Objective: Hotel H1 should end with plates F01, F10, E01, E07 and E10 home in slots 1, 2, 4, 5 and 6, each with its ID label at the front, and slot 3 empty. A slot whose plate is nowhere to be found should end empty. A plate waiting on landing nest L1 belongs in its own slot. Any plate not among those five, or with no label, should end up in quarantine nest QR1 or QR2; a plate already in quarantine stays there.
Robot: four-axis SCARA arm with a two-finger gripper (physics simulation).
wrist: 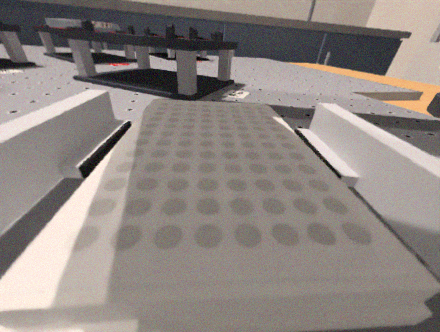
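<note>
A pale, well-dotted plate fills the lower middle of the wrist view, with its far end pointing away from the camera. Most of it lies in shadow, and its left side is brightly lit. No ID label can be read on it. My gripper has one finger along each long side of this plate, with the black pads at about the plate's height and very close to its edges. The fingers are open around the plate, not clamped on it. What the plate rests on is hidden beneath it. The hotel does not show.
A dark raised nest on grey posts stands ahead, left of centre, with a small white label card by its base. Other raised stands, one bearing a white plate, are behind it. An orange surface lies at right.
</note>
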